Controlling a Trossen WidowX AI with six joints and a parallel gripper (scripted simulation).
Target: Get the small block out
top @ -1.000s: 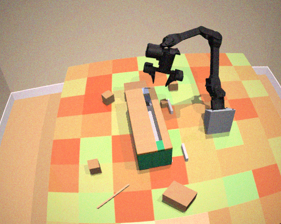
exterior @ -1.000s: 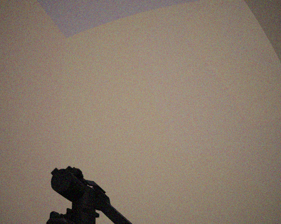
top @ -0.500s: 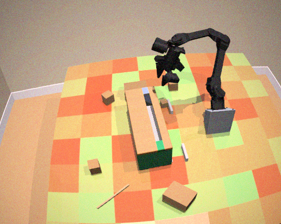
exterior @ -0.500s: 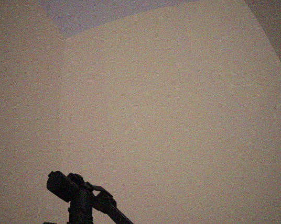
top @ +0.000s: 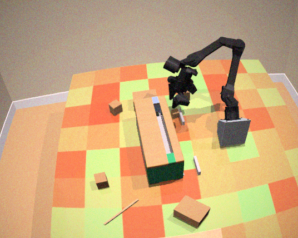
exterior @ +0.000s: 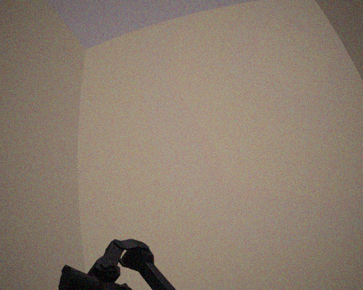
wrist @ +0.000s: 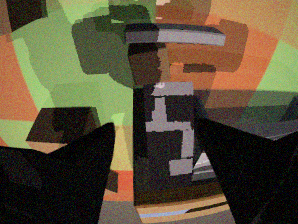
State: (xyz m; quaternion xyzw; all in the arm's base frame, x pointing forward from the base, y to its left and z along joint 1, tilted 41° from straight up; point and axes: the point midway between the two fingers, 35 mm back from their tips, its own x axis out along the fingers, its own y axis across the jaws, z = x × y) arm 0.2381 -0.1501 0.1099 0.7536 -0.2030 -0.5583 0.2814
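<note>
Now: gripper tip 20 mm past the brown block and 70 mm above it. Round my gripper tip: long box 60 mm ahead, 170 mm to the left, 20 mm below; then thin stick 300 mm ahead, 490 mm to the left, 80 mm below.
</note>
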